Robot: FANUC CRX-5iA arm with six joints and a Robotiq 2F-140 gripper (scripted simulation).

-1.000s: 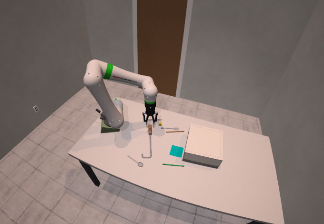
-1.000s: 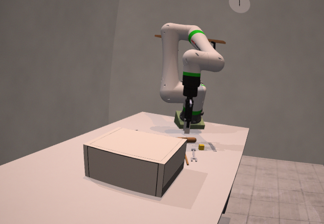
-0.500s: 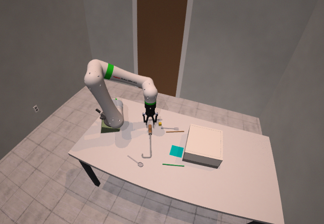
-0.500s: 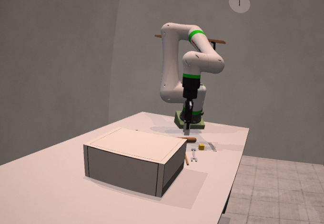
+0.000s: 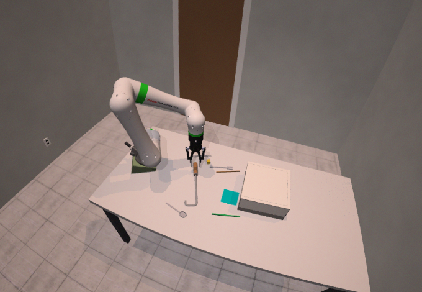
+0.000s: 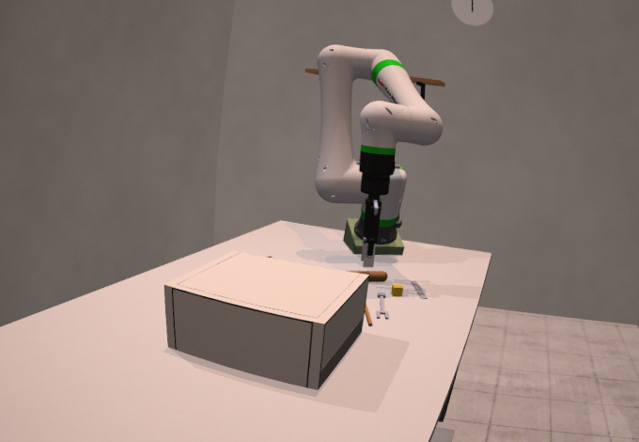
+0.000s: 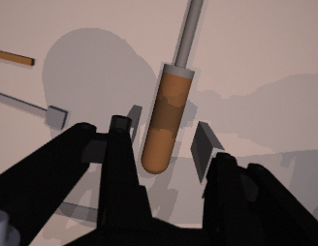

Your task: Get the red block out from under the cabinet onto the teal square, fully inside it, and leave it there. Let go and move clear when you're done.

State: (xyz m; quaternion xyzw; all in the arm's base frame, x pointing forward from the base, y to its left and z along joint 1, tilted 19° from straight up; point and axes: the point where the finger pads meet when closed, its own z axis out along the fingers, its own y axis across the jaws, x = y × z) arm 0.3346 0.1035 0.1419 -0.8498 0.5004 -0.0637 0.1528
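The yellow cube is 12 cm to the left of my hand, 7 cm below it and 5 cm ahead of it. Also, from my hand: hook tool: 12 cm to the right, 7 cm below, 3 cm ahead; then grey wrench: 15 cm ahead, 12 cm to the left, 8 cm below; then flat grey bar: 15 cm to the left, 8 cm below, 3 cm behind.
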